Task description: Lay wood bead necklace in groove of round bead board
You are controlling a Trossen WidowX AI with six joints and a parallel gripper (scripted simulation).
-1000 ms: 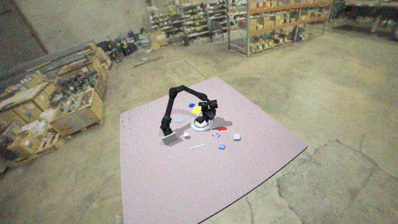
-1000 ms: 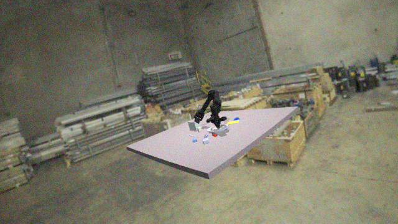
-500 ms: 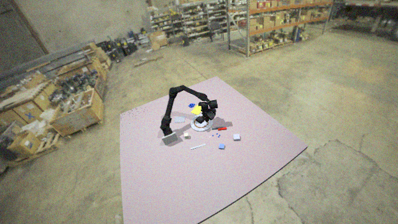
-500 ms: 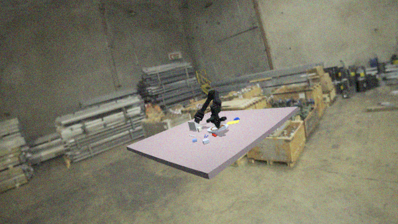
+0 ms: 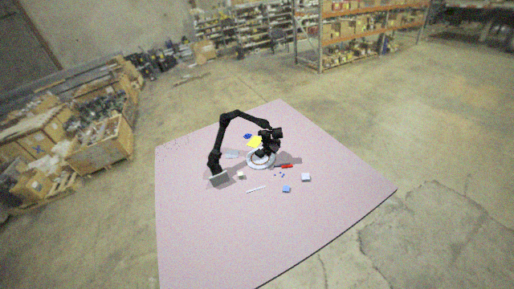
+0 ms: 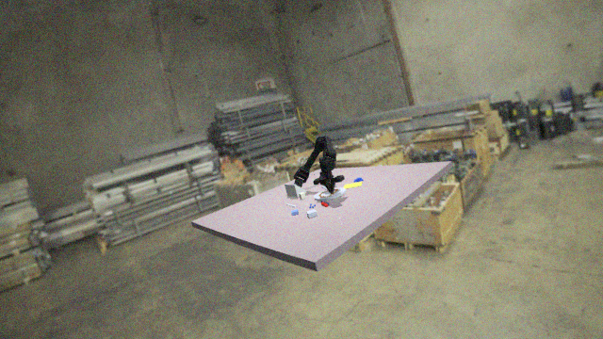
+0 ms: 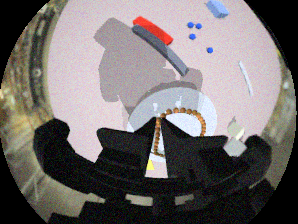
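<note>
My gripper tip is 21 cm to the right of the yellow sheet, 3 cm past it and 2 cm above it. Also, from my gripper tip: white stick 19 cm to the right, 17 cm behind, 2 cm below; then cream cube 22 cm behind, 7 cm to the right, 1 cm below; then red-handled tool 11 cm to the right, 6 cm ahead, 2 cm below.
</note>
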